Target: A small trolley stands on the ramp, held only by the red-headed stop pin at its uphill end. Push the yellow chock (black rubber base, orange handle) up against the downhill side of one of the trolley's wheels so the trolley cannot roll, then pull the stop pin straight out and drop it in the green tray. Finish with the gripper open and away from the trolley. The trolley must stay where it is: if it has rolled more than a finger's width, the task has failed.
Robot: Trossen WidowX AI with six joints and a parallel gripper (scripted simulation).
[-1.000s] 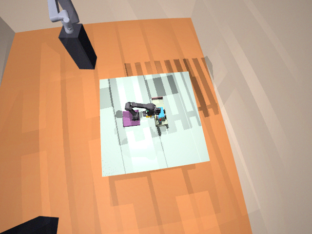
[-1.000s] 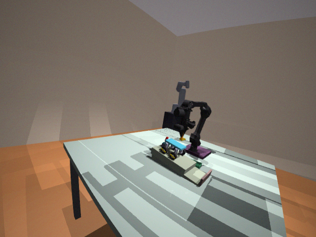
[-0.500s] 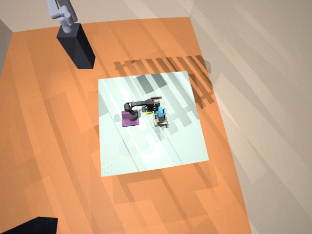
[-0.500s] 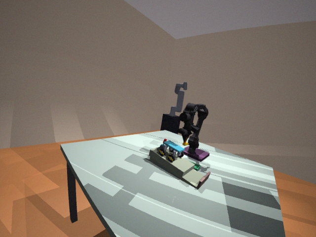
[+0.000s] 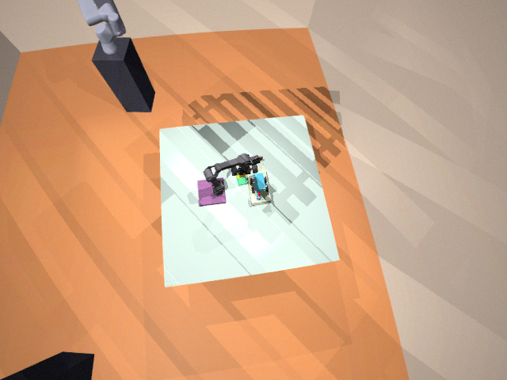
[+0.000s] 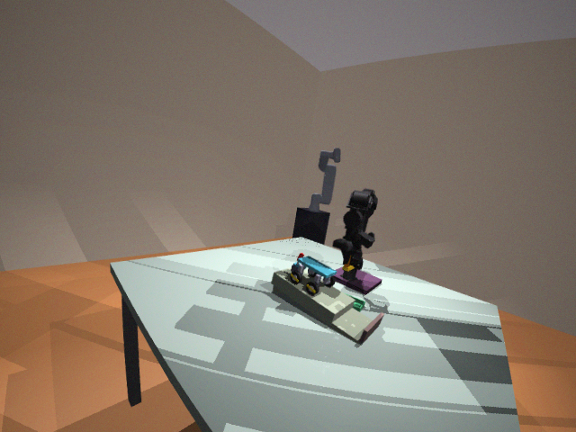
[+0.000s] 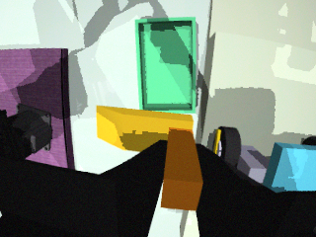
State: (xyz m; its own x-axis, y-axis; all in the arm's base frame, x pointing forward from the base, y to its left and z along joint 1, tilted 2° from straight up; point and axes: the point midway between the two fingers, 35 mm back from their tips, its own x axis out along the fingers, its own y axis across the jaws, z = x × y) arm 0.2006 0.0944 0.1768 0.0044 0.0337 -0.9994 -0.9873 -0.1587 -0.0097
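Right now the stop pin is 110 mm ahead of my gripper tip, 150 mm to the right of it and 40 mm below it. From my gripper tip the other things lie so: ramp: 110 mm ahead, 50 mm to the right, 120 mm below; blue-topped trolley: 120 mm ahead, 60 mm to the right, 50 mm below; yellow chock: 20 mm behind, 10 mm below.
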